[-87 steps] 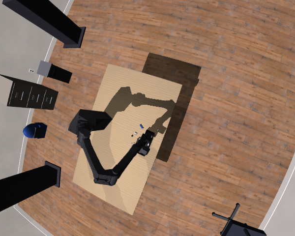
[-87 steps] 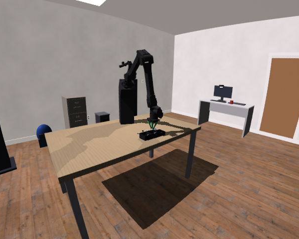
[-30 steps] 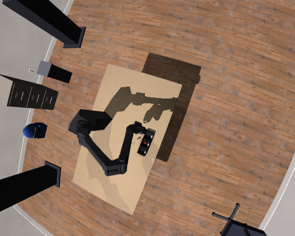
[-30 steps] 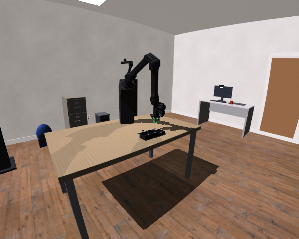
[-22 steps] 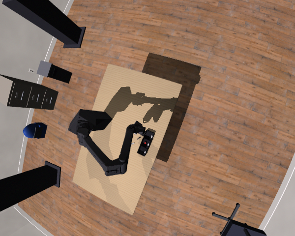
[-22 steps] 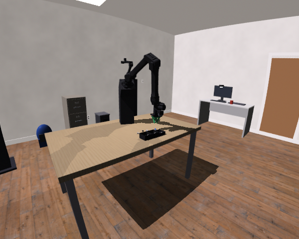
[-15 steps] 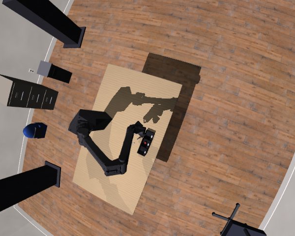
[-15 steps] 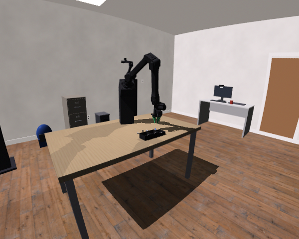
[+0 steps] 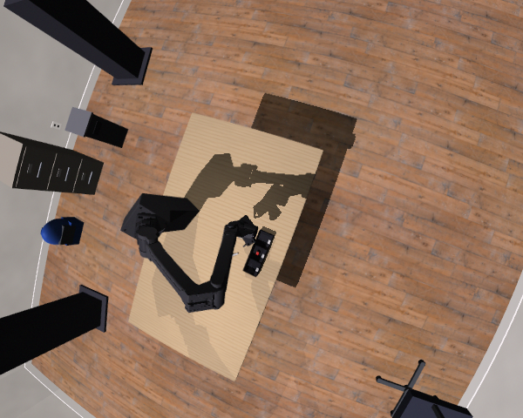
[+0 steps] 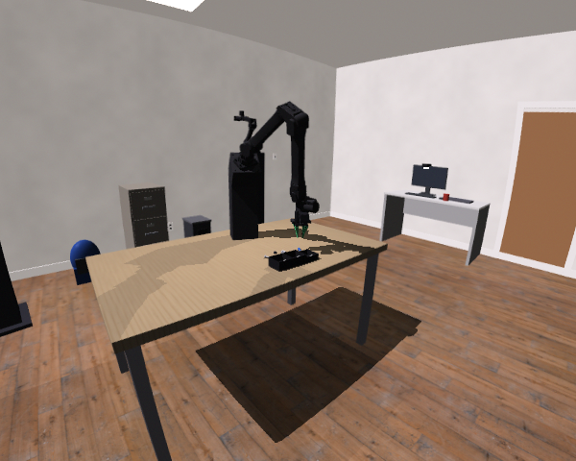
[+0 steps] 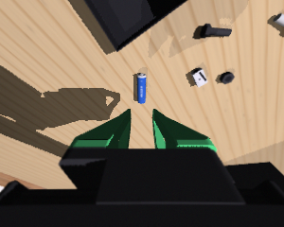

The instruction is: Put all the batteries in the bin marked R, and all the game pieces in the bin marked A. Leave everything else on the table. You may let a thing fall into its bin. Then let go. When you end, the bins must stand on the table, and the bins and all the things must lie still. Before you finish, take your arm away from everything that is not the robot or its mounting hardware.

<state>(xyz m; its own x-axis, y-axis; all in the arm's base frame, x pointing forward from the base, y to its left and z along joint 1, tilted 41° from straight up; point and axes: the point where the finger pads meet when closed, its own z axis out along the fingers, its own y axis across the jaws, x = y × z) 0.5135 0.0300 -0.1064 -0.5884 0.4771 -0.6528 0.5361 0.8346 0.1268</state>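
The blue battery is 80 mm below my hand. The rest, counted from my hand: black nut-like piece: 80 mm behind, 110 mm to the right, 80 mm below; then black bolt: 120 mm to the right, 80 mm below; then pale piece: 40 mm behind, 80 mm to the right, 80 mm below.
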